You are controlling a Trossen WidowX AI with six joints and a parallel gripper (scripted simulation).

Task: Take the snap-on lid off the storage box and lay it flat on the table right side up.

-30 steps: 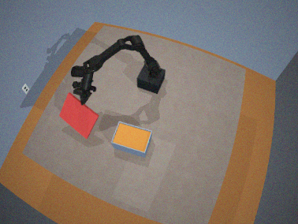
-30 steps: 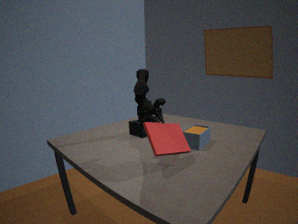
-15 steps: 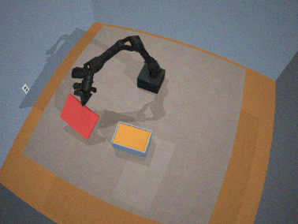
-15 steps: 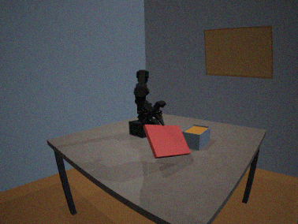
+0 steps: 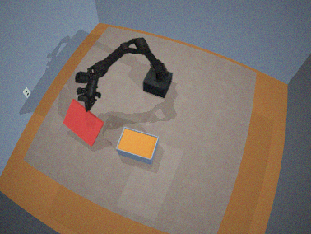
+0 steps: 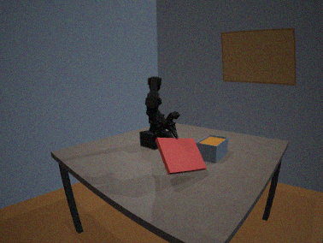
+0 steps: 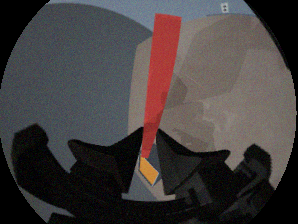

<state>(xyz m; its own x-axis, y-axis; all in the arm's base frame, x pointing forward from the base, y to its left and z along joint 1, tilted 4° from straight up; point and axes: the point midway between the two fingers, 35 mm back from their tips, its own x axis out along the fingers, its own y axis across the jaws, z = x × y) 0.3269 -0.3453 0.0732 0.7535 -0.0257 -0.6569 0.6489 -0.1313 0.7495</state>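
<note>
The red lid lies 5 cm ahead of my gripper tip, 3 cm to the right of it and 5 cm below it. From my gripper tip the other things lie so: storage box (9 cm ahead, 30 cm to the left, 12 cm below).
</note>
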